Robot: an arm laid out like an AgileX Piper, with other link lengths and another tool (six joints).
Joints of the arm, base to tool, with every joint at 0 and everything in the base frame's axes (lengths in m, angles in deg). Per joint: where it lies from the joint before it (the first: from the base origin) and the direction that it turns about. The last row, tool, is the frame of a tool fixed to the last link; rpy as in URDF.
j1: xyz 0 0 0.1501 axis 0 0 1
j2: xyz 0 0 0 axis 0 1 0
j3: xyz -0.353 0 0.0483 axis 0 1 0
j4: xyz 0.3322 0 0.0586 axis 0.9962 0 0.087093
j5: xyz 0 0 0 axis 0 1 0
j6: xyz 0.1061 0 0.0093 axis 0.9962 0 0.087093
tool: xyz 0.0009 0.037 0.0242 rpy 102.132 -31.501 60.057
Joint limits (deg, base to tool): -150..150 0..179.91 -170..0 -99.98..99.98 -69.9..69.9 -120..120
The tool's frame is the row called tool.
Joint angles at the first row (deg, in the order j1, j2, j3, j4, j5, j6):
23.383 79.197 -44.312 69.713 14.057 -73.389
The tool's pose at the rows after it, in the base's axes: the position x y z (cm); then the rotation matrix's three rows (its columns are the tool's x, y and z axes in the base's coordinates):
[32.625 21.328 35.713], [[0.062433 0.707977 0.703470], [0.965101 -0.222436 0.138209], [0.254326 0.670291 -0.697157]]
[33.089 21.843 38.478], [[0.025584 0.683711 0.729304], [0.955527 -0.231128 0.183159], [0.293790 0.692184 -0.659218]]
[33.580 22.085 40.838], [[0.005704 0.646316 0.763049], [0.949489 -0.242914 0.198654], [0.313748 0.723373 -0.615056]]
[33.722 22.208 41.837], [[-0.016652 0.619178 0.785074], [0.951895 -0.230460 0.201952], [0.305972 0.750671 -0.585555]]
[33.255 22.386 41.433], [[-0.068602 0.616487 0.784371], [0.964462 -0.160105 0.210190], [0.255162 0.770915 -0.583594]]
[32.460 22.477 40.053], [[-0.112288 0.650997 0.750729], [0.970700 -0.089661 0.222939], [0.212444 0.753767 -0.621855]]
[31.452 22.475 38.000], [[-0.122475 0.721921 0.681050], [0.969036 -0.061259 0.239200], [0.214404 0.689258 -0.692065]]
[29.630 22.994 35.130], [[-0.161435 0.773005 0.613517], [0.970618 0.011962 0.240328], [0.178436 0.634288 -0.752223]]
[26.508 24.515 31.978], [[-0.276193 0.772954 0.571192], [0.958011 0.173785 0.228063], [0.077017 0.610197 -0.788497]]
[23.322 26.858 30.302], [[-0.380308 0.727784 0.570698], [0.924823 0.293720 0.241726], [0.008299 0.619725 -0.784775]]
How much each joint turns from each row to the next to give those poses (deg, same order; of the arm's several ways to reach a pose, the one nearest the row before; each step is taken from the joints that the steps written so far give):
-0.001 -0.970 -3.378 1.481 2.500 0.001
0.000 -0.100 -3.710 0.369 1.869 0.001
0.000 -0.078 -3.174 0.026 0.115 -0.275
0.000 0.002 -1.474 0.002 0.009 -1.532
0.000 -0.001 -0.069 -3.148 1.830 -0.701
0.001 0.000 1.224 -4.135 2.946 1.734
0.100 0.001 2.699 -1.759 3.052 3.041
1.642 0.000 3.724 -2.486 1.624 1.366
4.671 -0.001 3.577 -6.112 -0.059 0.640
6.820 0.001 2.016 -3.626 -2.905 0.498

